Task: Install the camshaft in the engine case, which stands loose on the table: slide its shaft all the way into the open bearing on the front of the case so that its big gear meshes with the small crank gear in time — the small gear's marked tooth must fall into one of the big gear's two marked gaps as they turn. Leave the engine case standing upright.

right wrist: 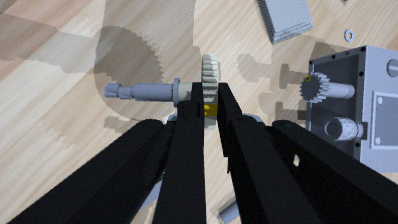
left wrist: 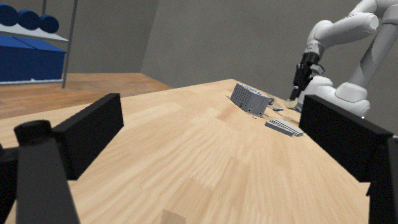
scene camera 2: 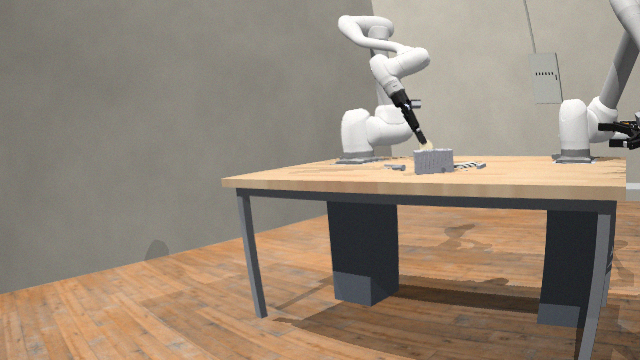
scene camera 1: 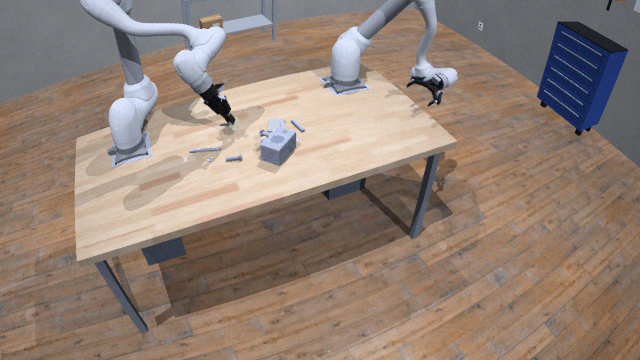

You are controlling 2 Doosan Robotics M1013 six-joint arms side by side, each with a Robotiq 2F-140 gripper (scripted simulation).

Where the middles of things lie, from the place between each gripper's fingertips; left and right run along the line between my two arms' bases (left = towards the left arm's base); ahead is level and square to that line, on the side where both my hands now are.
The small crank gear (right wrist: 314, 88) lies 120 mm to the left of my right hand, 100 mm ahead of it and 60 mm below it.
Right now my left hand is 130 mm past the small crank gear, 800 mm to the left of it and 70 mm above it.
